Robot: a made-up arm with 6 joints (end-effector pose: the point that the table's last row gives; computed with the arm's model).
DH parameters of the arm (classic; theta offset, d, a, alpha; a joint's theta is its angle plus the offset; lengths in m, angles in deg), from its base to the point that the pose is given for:
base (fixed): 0 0.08 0 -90
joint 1: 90 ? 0.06 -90
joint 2: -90 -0.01 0 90
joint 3: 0 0.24 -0.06 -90
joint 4: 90 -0.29 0.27 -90
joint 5: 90 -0.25 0.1 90
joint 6: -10.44 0 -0.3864 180
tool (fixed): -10.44 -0.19 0 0
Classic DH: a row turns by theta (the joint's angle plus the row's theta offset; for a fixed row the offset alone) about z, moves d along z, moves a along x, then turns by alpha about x.
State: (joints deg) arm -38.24 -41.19 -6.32 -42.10 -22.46 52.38
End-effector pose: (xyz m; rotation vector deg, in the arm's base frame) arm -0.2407 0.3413 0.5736 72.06 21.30 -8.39
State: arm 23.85 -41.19 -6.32 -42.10 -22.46 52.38
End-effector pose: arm 0.3235 0.3413 0.5238 62.13 74.15 -47.99
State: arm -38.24 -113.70 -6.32 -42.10 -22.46 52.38
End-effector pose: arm -0.1131 -0.3826 0.4116 112.80 56.00 45.80
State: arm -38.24 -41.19 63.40 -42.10 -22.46 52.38
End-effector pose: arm -0.5993 0.1414 0.0682 28.09 2.80 45.78
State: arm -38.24 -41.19 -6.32 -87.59 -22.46 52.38
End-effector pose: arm -0.3663 -0.1152 0.6915 101.97 38.01 24.51
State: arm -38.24 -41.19 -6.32 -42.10 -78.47 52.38
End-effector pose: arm -0.2554 0.0923 0.5980 28.98 48.52 20.60
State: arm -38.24 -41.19 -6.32 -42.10 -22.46 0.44
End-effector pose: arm -0.1379 0.2763 0.2578 75.51 -12.64 35.80
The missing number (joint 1, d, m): 0.12
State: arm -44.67 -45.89 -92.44 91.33 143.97 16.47
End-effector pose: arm 0.1138 -0.2773 -0.5569 -35.75 -96.61 -7.42
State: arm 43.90 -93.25 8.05 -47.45 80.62 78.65
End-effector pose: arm 0.6825 -0.3729 0.2253 -72.01 -32.70 126.14
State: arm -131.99 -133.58 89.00 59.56 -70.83 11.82
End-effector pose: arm 0.0330 0.1192 0.0994 13.80 -143.28 68.05
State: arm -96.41 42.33 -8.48 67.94 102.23 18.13
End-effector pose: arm -0.1531 -0.3972 0.5442 123.65 117.81 3.10
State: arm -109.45 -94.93 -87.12 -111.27 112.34 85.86
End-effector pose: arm 0.5934 -0.7286 0.2144 -52.05 -84.05 67.86
